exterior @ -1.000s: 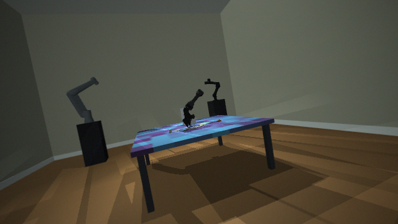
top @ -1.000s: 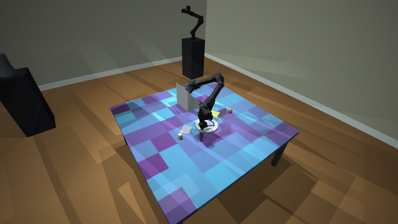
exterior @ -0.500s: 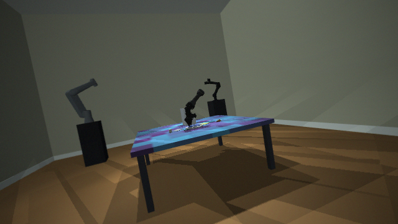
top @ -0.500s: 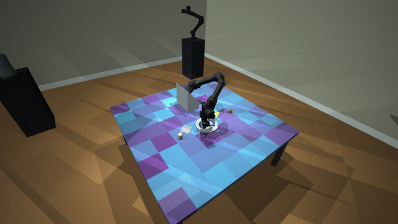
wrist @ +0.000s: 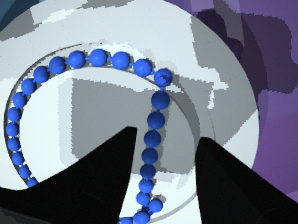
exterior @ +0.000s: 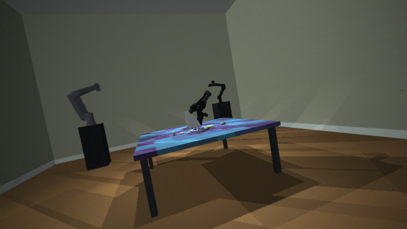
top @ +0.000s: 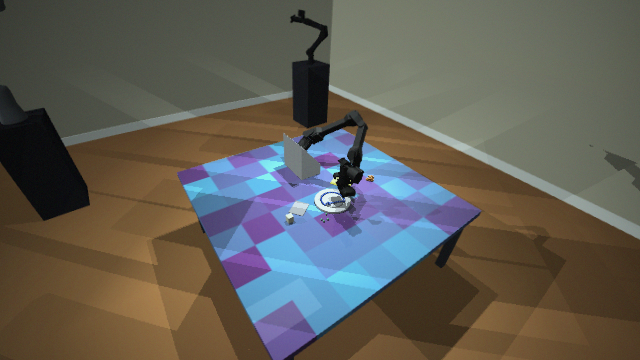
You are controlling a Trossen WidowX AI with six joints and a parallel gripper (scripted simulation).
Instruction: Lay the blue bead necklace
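My gripper tip is 5 cm past the round white bead board, 3 cm to the left of it and 4 cm above it. Also, from my gripper tip: cream cube: 6 cm behind, 30 cm to the right, 4 cm below; yellow patch: 14 cm behind, 14 cm to the left, 5 cm below; flat grey square: 11 cm behind, 21 cm to the right, 5 cm below.
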